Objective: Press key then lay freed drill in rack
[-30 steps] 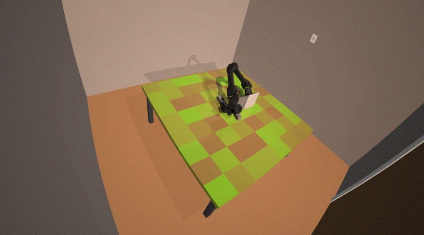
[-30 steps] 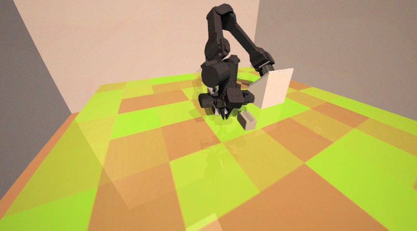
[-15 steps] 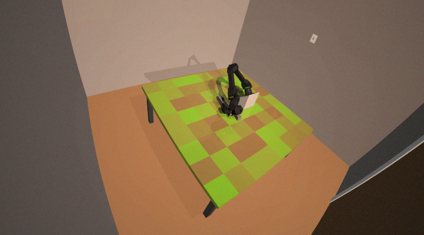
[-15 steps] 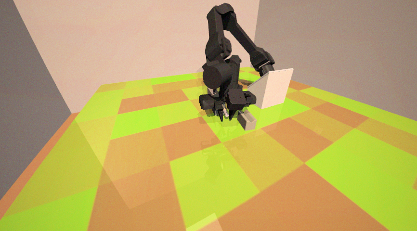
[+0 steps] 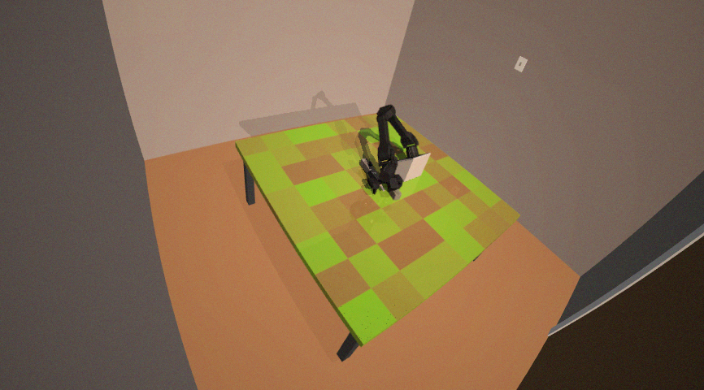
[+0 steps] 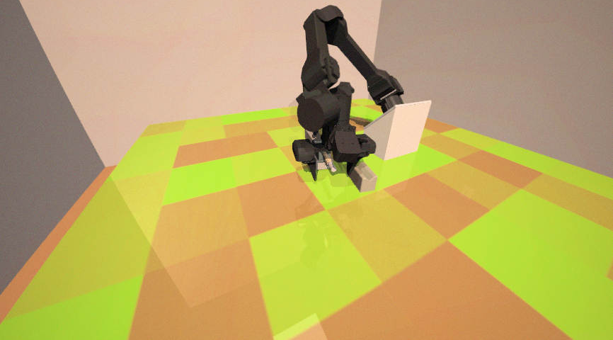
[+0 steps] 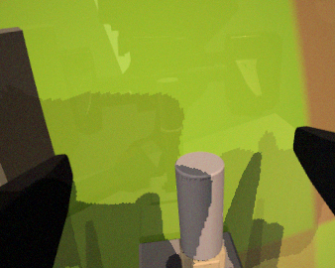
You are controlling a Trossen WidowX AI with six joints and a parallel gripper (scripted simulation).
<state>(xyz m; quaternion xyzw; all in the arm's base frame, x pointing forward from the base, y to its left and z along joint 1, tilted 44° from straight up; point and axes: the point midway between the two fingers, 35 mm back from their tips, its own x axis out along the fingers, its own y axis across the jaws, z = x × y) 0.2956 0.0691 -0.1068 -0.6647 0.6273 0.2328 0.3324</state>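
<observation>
The drill is 50 mm to the right of my gripper tip, 30 mm above it and 10 mm behind it. The rest, counted from my gripper tip: key (170 mm to the right, 30 mm above, 20 mm behind); then grey rack (70 mm behind, 20 mm to the left); then holder block (150 mm to the right, 20 mm behind, 20 mm above).
</observation>
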